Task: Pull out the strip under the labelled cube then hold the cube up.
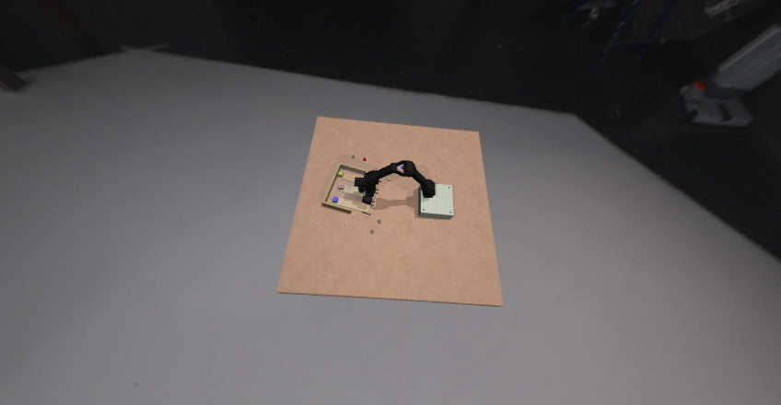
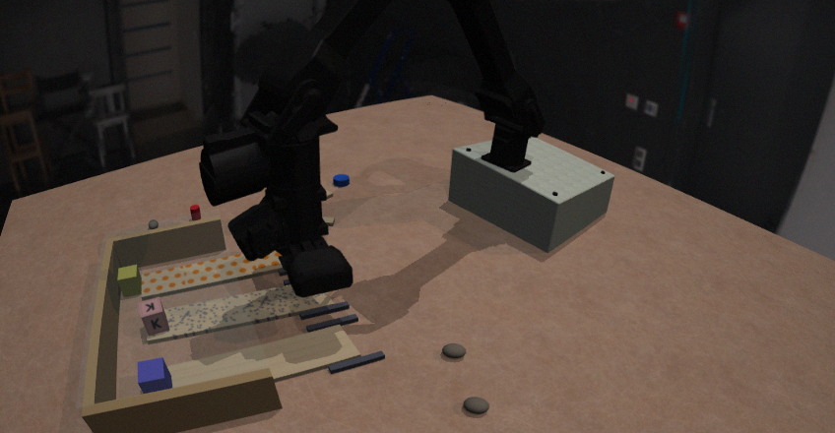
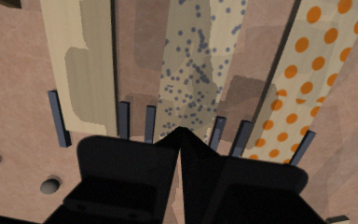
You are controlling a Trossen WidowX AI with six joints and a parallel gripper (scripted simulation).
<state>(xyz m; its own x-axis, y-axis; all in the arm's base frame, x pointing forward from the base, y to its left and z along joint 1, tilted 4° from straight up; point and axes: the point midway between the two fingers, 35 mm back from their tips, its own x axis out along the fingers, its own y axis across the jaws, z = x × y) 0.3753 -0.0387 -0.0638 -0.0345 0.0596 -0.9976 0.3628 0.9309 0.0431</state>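
My gripper tip is now 9 cm short of the speckled strip and 4 cm to the left of it. Also, from my gripper tip: pink cube marked k 19 cm ahead, 7 cm to the right, 1 cm above; then red cylinder 30 cm to the right, 2 cm ahead, 1 cm above; then brown block 20 cm to the right, 4 cm behind.
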